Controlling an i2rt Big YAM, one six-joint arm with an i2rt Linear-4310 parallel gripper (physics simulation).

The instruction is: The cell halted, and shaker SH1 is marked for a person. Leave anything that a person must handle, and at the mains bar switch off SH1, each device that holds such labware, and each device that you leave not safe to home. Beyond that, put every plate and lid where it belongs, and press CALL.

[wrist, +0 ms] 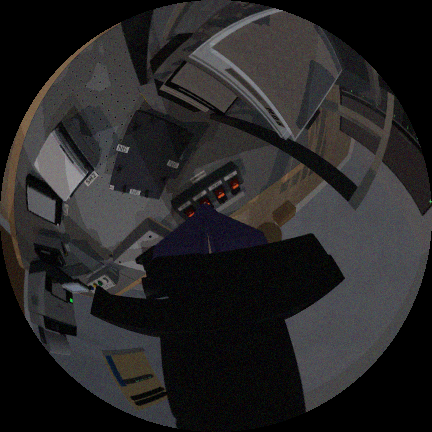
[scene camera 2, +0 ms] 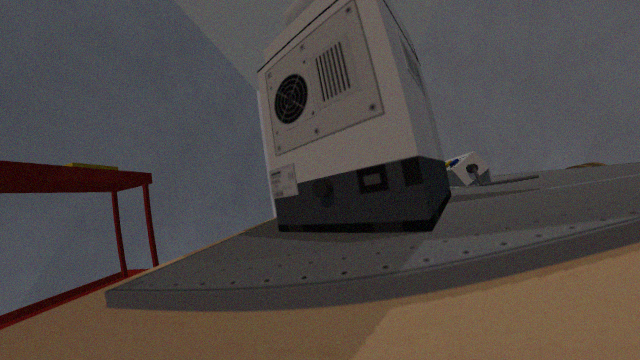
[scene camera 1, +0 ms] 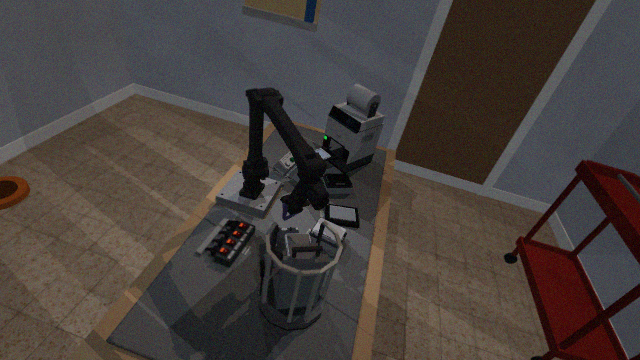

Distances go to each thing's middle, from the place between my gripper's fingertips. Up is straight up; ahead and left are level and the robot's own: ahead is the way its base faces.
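Labels:
Round plate hotel (scene camera 1: 292,293), my gripper 14 cm to the left of it, 11 cm short of it, 7 cm above it.

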